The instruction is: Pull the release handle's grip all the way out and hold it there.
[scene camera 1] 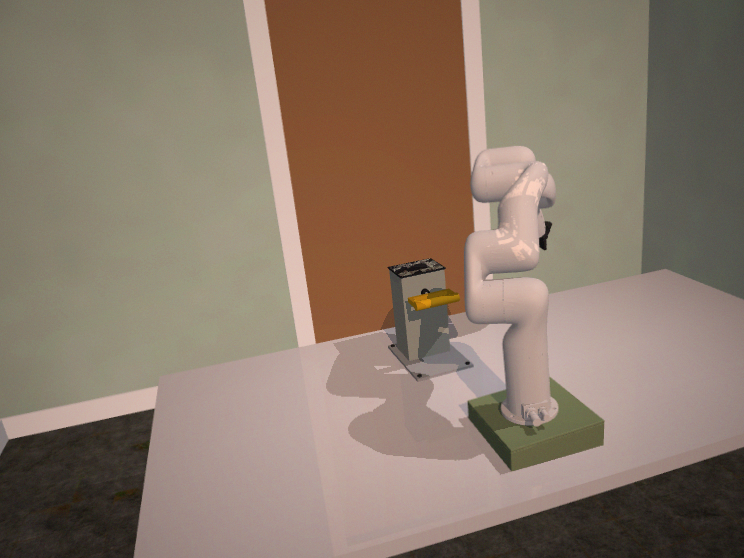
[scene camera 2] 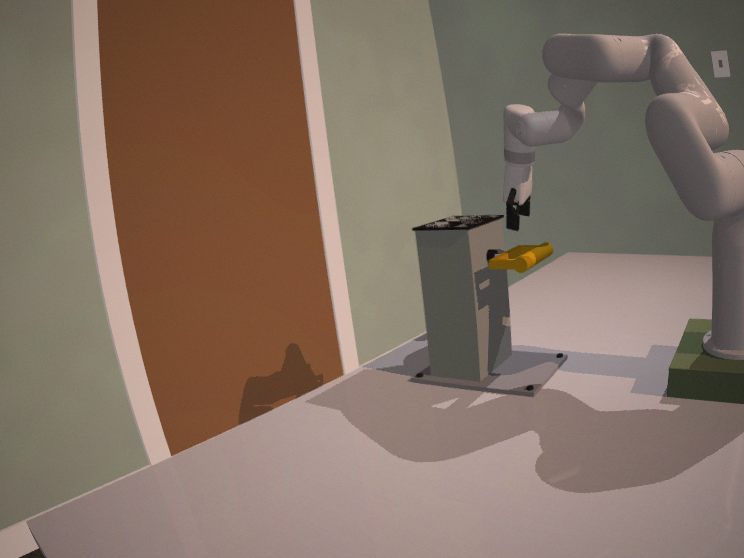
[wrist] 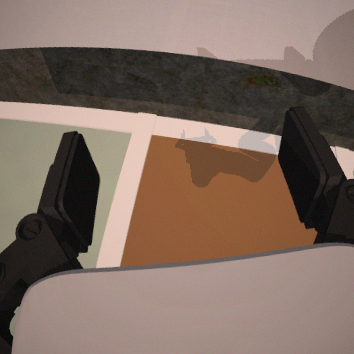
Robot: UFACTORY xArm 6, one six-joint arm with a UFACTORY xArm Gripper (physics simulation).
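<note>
The release handle's yellow grip (scene camera 1: pixel 433 299) (scene camera 2: pixel 528 257) sticks out from the front face of a grey box-shaped post (scene camera 1: pixel 430 327) (scene camera 2: pixel 453 306), held by a dark round mount near the post's top. The grip lies roughly level and does not show in the wrist view. My gripper (scene camera 2: pixel 518 219) (wrist: pixel 185 141) is open and empty. In the second scene view it points down and appears higher than the grip, apart from it. In the first scene view most of it is hidden behind the arm, with a dark finger part showing on the arm's right.
The post stands on a bolted grey base plate (scene camera 1: pixel 447 364) (scene camera 2: pixel 510 384) on the pale table (scene camera 1: pixel 240 450) (scene camera 2: pixel 270 480). The arm's green base block (scene camera 1: pixel 558 441) (scene camera 2: pixel 703 381) is in front of the post. A brown door panel (scene camera 1: pixel 372 150) (scene camera 2: pixel 210 210) in a pale frame is behind.
</note>
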